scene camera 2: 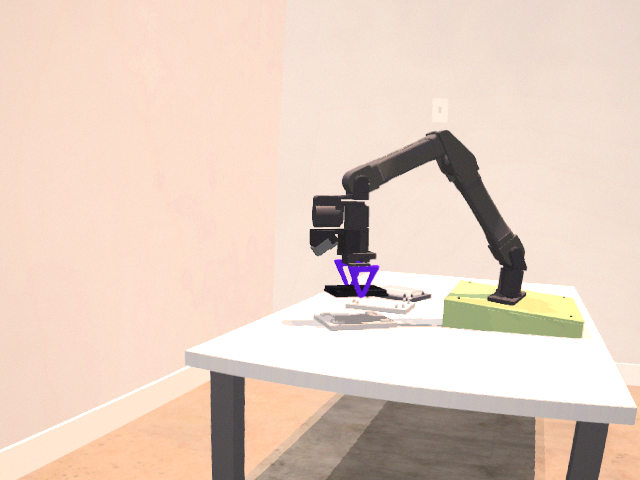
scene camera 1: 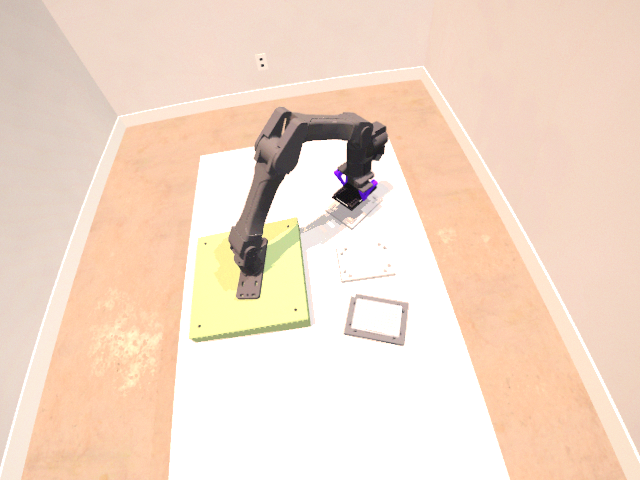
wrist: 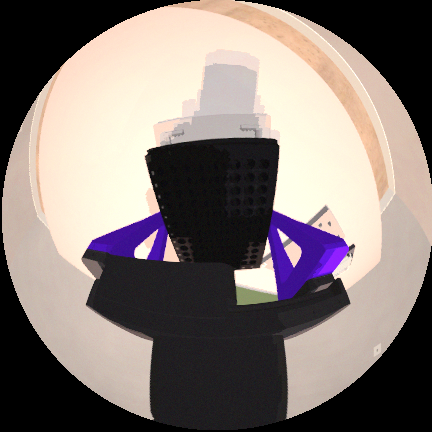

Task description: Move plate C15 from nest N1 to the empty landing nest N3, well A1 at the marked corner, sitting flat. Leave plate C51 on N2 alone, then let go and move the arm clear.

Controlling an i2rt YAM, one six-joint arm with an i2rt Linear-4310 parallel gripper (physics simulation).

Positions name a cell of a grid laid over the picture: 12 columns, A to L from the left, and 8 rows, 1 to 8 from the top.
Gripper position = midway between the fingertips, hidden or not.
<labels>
My gripper shows in scene camera 2 (G5), in scene camera 1 (G4) and in the wrist view (G4).
</labels>
